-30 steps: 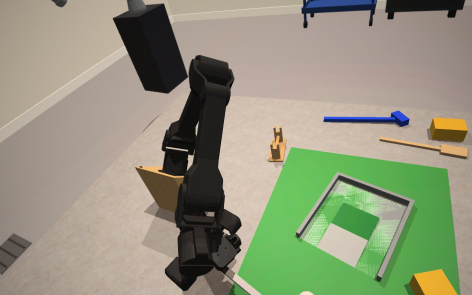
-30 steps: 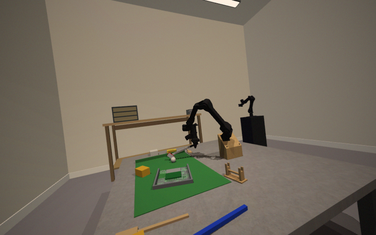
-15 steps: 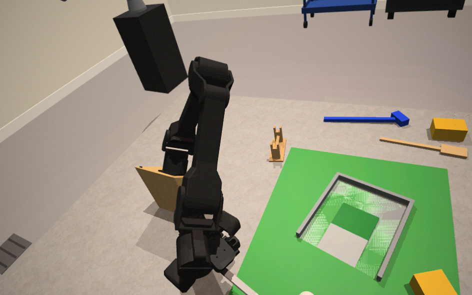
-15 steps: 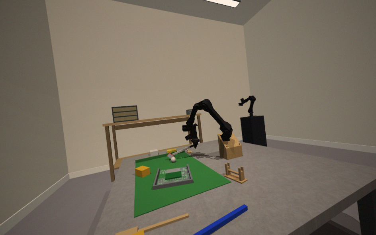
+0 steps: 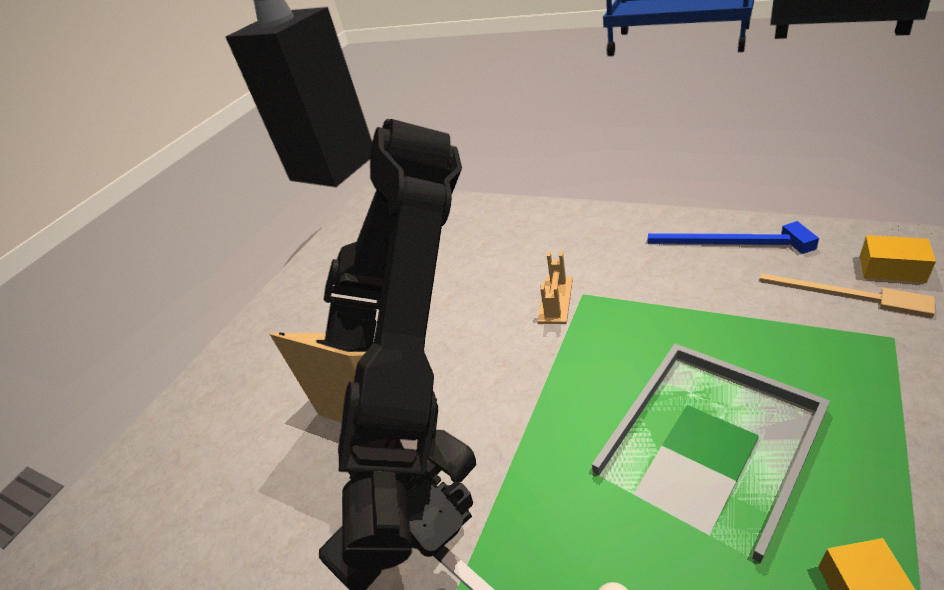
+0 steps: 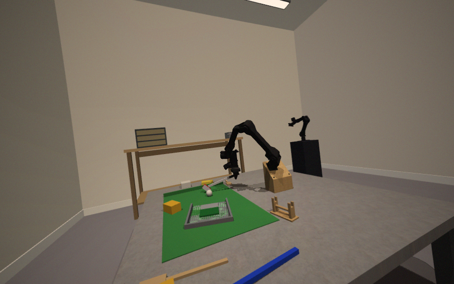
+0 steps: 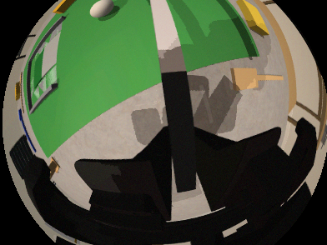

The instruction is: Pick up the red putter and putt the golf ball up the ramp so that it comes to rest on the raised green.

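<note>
The red putter lies 120 mm ahead of my gripper tip and 20 mm to the right of it. Also, from my gripper tip: green mat (260 mm ahead, 190 mm to the left, 70 mm below); then white golf ball (220 mm ahead, 50 mm to the left, 50 mm below); then grey frame (260 mm ahead, 320 mm to the left, 70 mm below).
</note>
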